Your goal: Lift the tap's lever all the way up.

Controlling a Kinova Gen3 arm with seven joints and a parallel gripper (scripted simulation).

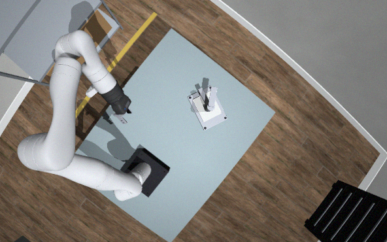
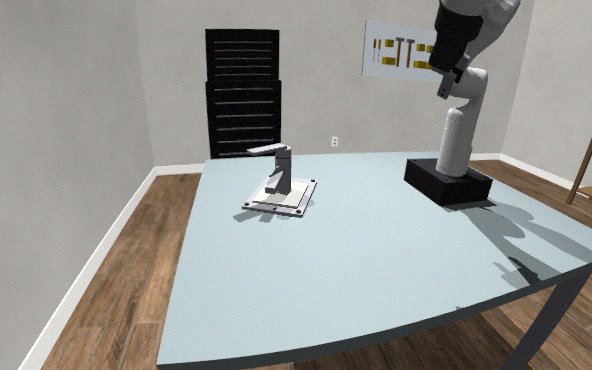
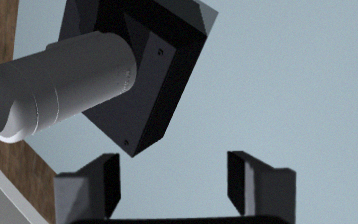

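Right now the lever is 340 mm ahead of my hand, 260 mm to the right of it and 210 mm below it. From my hand the other things lie so: base plate 350 mm below, 290 mm ahead, 280 mm to the right.
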